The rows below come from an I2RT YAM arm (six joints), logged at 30 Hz.
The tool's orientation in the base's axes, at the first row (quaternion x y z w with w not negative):
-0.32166 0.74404 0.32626 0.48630
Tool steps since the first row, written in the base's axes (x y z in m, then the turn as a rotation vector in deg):
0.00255 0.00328 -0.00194 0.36 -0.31 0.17
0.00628 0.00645 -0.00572 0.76 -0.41 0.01
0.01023 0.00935 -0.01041 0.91 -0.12 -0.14
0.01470 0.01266 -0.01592 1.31 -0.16 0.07
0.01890 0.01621 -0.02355 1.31 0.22 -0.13
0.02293 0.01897 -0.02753 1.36 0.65 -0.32
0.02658 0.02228 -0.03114 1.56 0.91 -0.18
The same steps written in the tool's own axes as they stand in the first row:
0.00047 -0.00046 0.00454 -0.22 -0.44 -0.12
0.00229 -0.00224 0.01017 -0.19 -0.84 0.06
0.00494 -0.00452 0.01599 -0.14 -0.82 0.42
0.00811 -0.00710 0.02266 -0.46 -1.12 0.52
0.01332 -0.00971 0.03005 -0.33 -0.94 0.89
0.01530 -0.01200 0.03557 -0.24 -0.76 1.32
0.01697 -0.01361 0.04123 -0.48 -0.74 1.58

